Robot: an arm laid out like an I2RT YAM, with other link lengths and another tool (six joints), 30 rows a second.
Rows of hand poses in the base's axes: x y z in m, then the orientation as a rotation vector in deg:
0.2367, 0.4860, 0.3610, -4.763, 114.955, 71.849
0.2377, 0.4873, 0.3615, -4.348, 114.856, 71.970
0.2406, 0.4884, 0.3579, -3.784, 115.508, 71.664
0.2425, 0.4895, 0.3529, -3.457, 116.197, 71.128
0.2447, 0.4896, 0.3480, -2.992, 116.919, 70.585
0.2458, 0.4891, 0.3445, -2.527, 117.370, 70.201
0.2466, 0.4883, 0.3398, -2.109, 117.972, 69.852
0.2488, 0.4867, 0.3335, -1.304, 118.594, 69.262
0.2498, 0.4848, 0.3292, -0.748, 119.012, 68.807
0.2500, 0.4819, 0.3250, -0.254, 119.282, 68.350
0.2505, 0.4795, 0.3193, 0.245, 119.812, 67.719
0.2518, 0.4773, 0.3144, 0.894, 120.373, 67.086
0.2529, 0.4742, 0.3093, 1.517, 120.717, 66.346
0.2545, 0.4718, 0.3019, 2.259, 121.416, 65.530
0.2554, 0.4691, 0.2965, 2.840, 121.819, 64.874
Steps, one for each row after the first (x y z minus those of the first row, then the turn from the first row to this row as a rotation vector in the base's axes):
0.0010, 0.0013, 0.0005, 0.236, 0.113, -0.229
0.0039, 0.0024, -0.0031, -0.045, 0.737, -0.542
0.0058, 0.0035, -0.0081, -0.548, 1.228, -0.806
0.0080, 0.0036, -0.0130, -1.027, 1.798, -1.146
0.0091, 0.0031, -0.0165, -1.301, 2.205, -1.486
0.0099, 0.0023, -0.0212, -1.628, 2.730, -1.732
0.0121, 0.0007, -0.0275, -1.993, 3.339, -2.325
0.0131, -0.0012, -0.0318, -2.269, 3.739, -2.759
0.0133, -0.0041, -0.0360, -2.506, 3.997, -3.200
0.0138, -0.0065, -0.0417, -2.949, 4.415, -3.644
0.0151, -0.0087, -0.0466, -3.361, 4.918, -4.168
0.0162, -0.0118, -0.0517, -3.760, 5.208, -4.795
0.0178, -0.0142, -0.0591, -4.309, 5.813, -5.412
0.0187, -0.0169, -0.0645, -4.693, 6.169, -5.946

